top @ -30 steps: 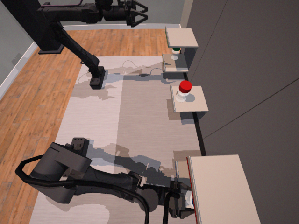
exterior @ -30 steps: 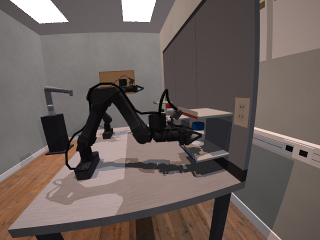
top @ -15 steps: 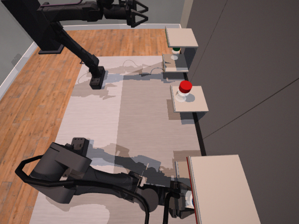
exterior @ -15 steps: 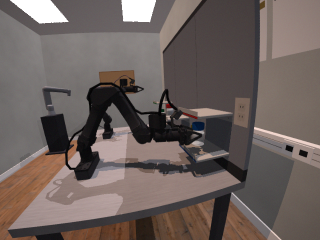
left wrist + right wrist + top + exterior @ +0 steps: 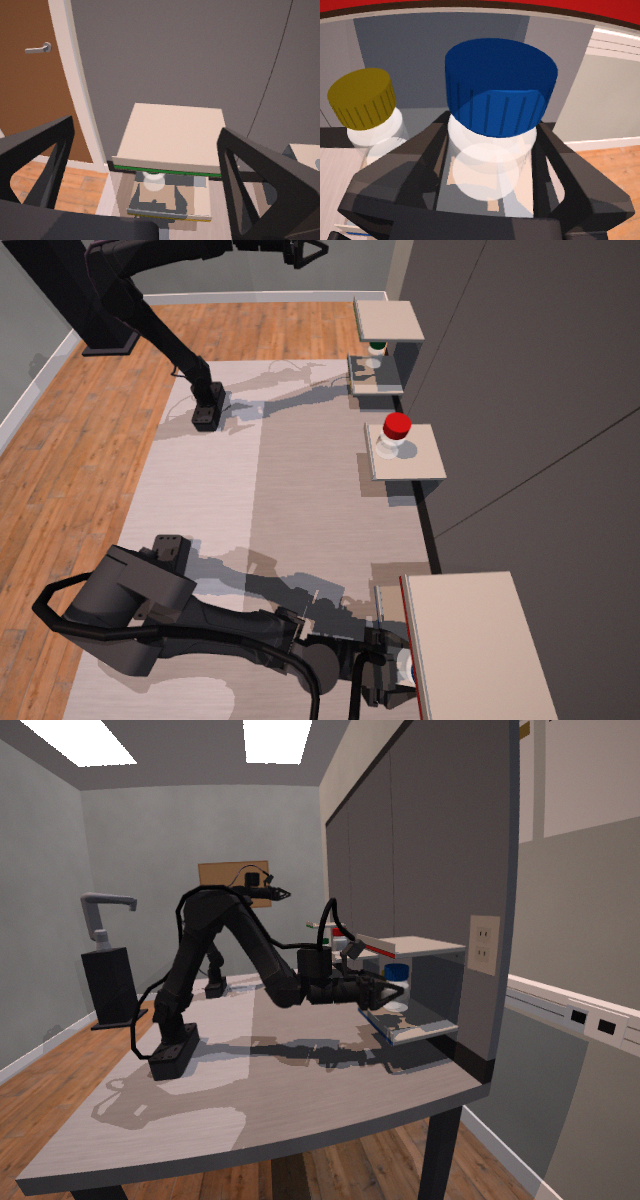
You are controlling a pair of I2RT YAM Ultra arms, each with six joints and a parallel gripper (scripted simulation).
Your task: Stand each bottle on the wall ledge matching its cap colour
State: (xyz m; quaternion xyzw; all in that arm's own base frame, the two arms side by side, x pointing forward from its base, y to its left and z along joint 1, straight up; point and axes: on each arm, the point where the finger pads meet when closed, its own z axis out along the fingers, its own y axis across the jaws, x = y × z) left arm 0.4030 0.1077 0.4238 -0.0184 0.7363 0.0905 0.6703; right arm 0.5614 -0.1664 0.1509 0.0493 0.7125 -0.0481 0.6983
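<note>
Right now my right hand is 10 cm to the right of the yellow-capped bottle, 5 cm short of it and 5 cm above it. Also, from my right hand: grey wall panel: 45 cm to the left, 25 cm above, 14 cm ahead; then blue-capped bottle: 1 cm below; then red-capped bottle: 44 cm to the left, 4 cm above.
The green-capped bottle is 32 cm below my left hand, 20 cm ahead of it and 3 cm to the left of it. The rest, counted from my left hand: grey wall panel: 41 cm to the right, 30 cm ahead, 2 cm below; red-capped bottle: 42 cm to the right, 22 cm below, 16 cm ahead; yellow-capped bottle: 75 cm to the right, 32 cm below, 20 cm ahead.
</note>
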